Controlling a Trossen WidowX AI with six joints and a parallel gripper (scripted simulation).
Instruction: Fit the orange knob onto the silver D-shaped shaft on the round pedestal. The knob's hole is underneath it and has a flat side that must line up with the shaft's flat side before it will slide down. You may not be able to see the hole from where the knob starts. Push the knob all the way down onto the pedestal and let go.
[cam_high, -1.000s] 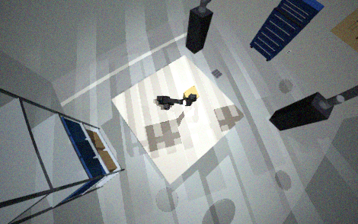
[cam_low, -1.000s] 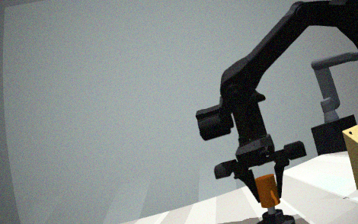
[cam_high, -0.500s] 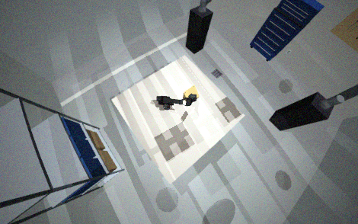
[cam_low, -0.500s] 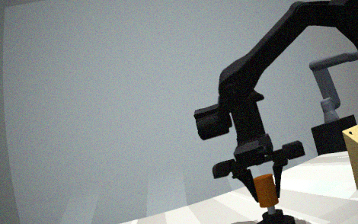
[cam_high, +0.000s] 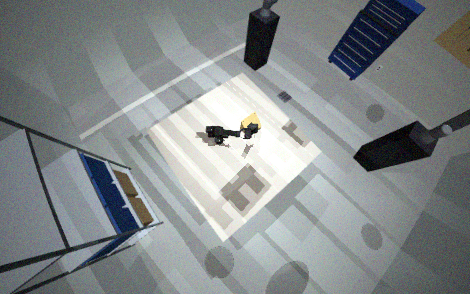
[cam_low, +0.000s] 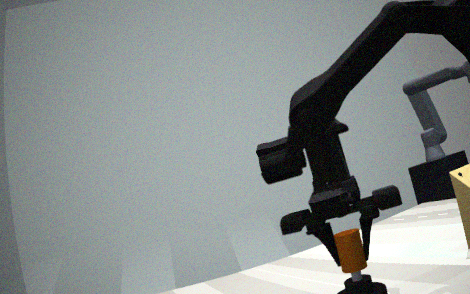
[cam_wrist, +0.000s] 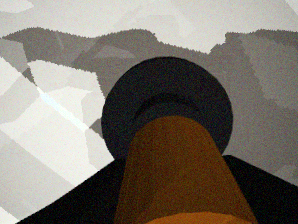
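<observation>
The orange knob lies 30 mm above my gripper tip. The rest, counted from my gripper tip: dark round pedestal 40 mm below.
</observation>
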